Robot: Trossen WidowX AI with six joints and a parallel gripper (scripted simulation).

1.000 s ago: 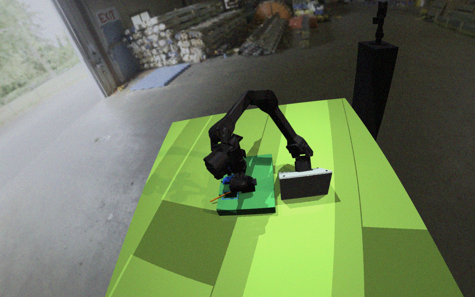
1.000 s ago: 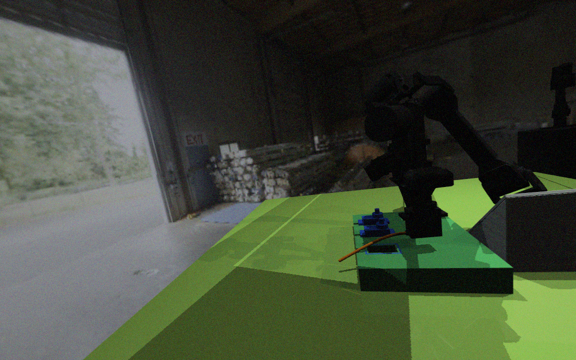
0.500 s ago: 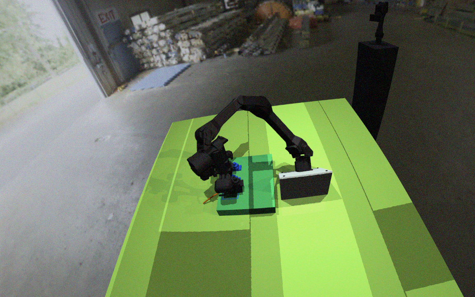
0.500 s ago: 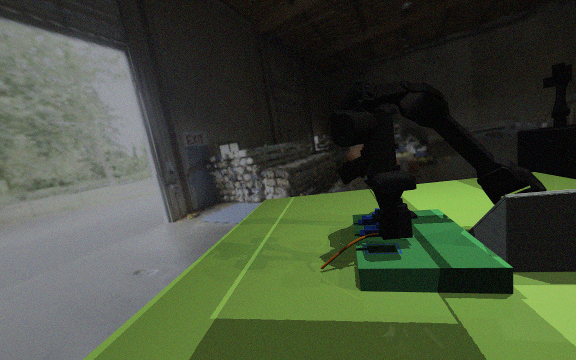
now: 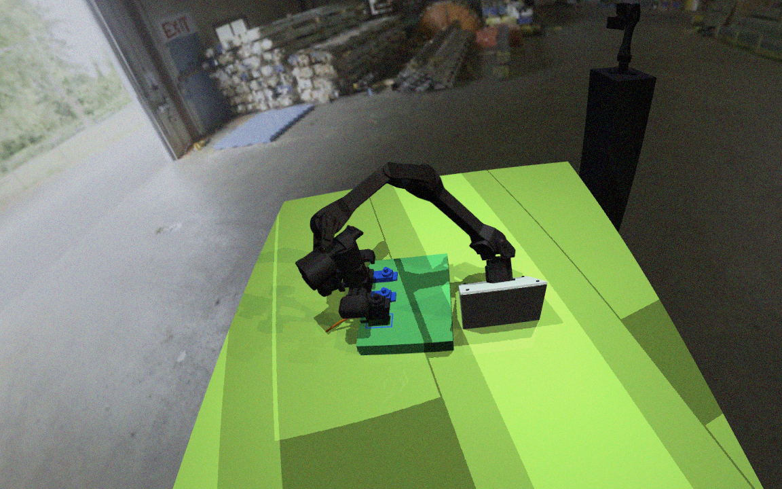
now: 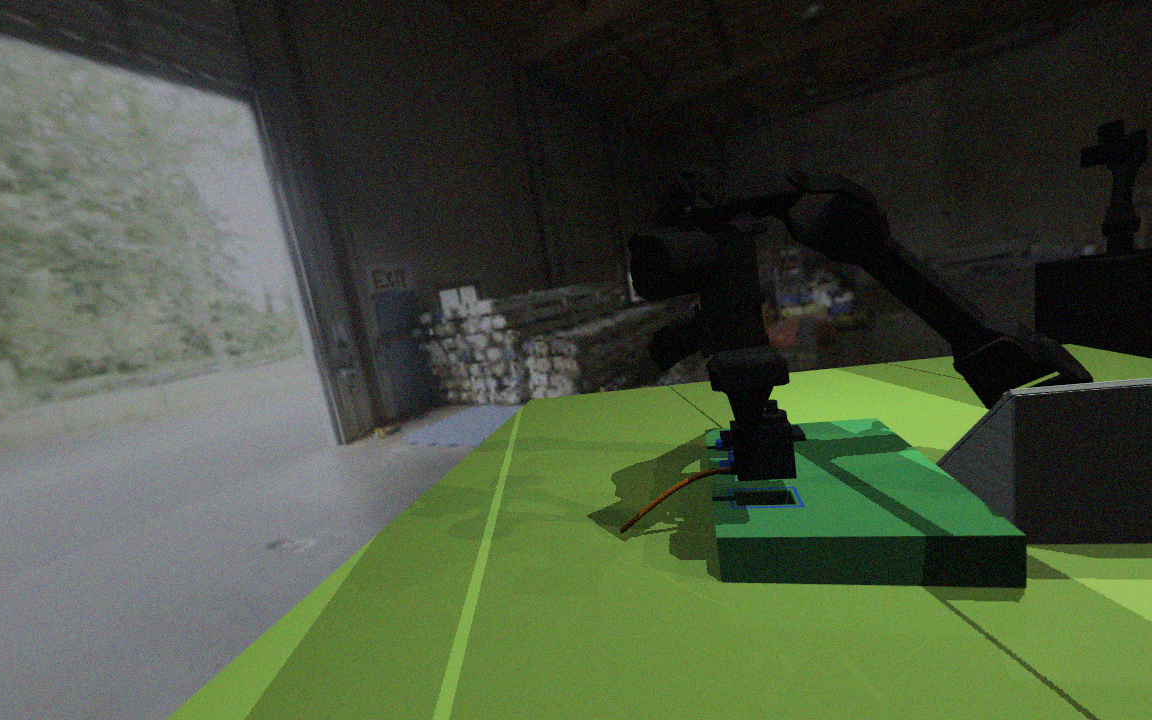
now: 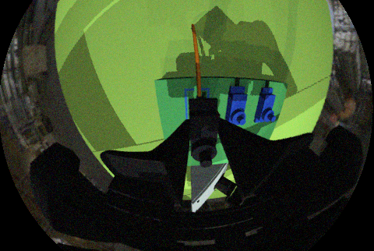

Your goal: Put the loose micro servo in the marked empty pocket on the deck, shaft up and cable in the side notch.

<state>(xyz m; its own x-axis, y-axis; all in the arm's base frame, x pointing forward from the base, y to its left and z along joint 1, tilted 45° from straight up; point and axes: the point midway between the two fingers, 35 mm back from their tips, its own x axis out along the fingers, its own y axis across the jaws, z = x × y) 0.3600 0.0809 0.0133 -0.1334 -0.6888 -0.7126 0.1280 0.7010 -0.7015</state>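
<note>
Right now my gripper tip is 13 cm past the green deck, 10 cm above it and 6 cm to the left of it.
</note>
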